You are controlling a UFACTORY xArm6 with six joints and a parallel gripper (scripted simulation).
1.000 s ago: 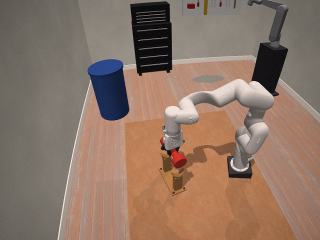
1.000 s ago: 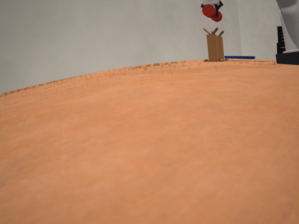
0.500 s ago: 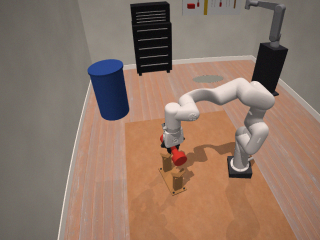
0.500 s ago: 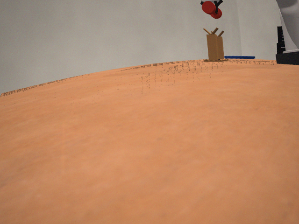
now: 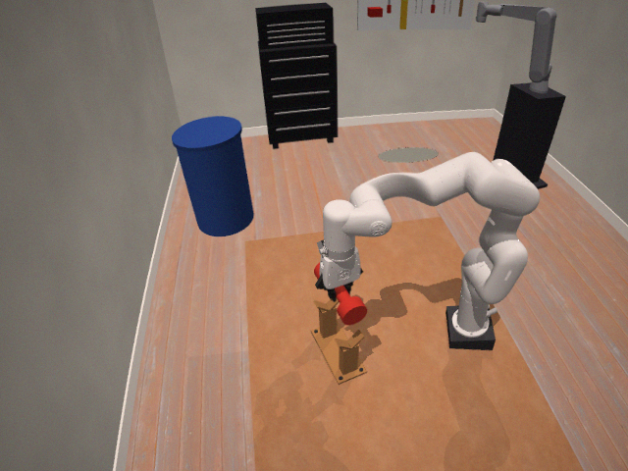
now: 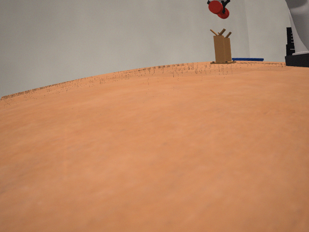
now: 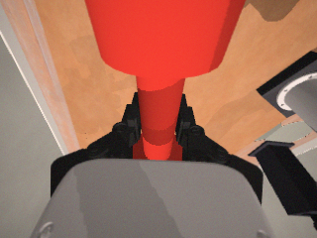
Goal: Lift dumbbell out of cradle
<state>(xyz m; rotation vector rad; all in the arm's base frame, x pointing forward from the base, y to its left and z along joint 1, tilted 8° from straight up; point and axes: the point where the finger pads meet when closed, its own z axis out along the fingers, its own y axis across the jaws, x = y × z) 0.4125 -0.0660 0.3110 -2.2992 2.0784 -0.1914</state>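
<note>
Now: hand right at the red dumbbell. Round my hand: wooden cradle: 220 mm below.
</note>
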